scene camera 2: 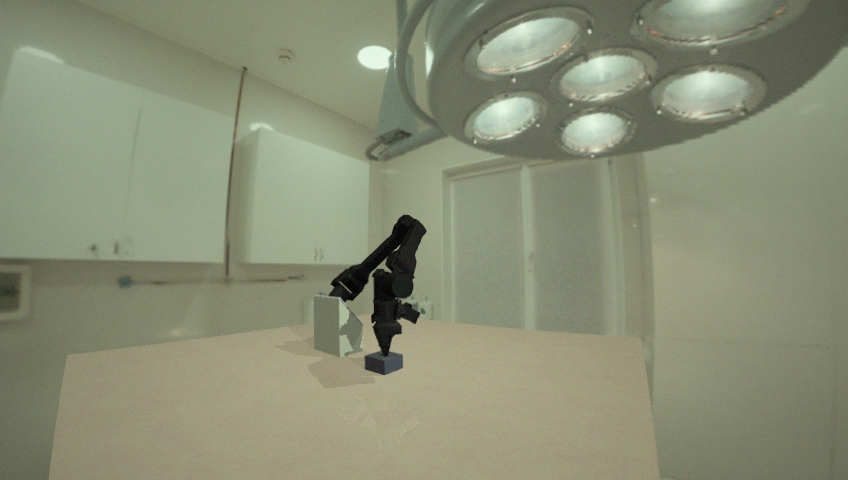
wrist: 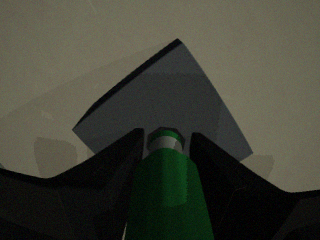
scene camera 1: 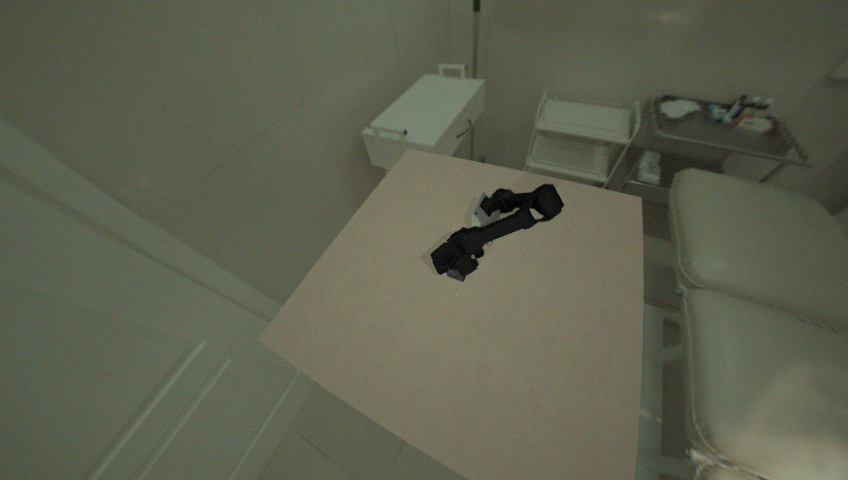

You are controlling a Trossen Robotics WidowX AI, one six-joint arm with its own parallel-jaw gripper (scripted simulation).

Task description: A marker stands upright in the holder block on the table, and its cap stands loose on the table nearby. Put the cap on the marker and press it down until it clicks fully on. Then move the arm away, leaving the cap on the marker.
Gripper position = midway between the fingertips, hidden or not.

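Observation:
Gripper (scene camera 2: 385, 354), (wrist: 167, 138). Holder block (wrist: 175, 43), also visible.

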